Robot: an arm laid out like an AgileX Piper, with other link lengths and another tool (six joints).
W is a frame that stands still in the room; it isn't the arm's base.
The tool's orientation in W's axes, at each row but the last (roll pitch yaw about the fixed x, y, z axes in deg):
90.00, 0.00, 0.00
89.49, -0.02, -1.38
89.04, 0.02, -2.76
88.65, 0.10, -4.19
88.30, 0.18, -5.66
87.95, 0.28, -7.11
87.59, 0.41, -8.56
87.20, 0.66, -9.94
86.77, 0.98, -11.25
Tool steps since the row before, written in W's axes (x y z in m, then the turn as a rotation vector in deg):
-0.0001, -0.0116, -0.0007, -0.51, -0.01, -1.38
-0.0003, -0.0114, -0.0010, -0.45, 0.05, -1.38
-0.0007, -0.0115, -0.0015, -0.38, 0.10, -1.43
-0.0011, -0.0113, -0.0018, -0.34, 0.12, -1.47
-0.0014, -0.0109, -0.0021, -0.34, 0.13, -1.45
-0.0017, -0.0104, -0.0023, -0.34, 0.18, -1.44
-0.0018, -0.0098, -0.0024, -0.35, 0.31, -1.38
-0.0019, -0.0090, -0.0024, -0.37, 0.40, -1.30
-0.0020, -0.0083, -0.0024, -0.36, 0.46, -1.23
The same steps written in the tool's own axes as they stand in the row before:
-0.0001, -0.0007, 0.0116, -0.51, -1.38, 0.01
0.0000, -0.0011, 0.0114, -0.45, -1.38, -0.05
-0.0001, -0.0017, 0.0115, -0.38, -1.43, -0.11
-0.0003, -0.0021, 0.0113, -0.35, -1.47, -0.13
-0.0003, -0.0024, 0.0109, -0.35, -1.45, -0.14
-0.0004, -0.0027, 0.0104, -0.35, -1.44, -0.19
-0.0003, -0.0028, 0.0098, -0.38, -1.37, -0.31
-0.0003, -0.0028, 0.0091, -0.42, -1.29, -0.39
-0.0003, -0.0029, 0.0084, -0.42, -1.21, -0.45

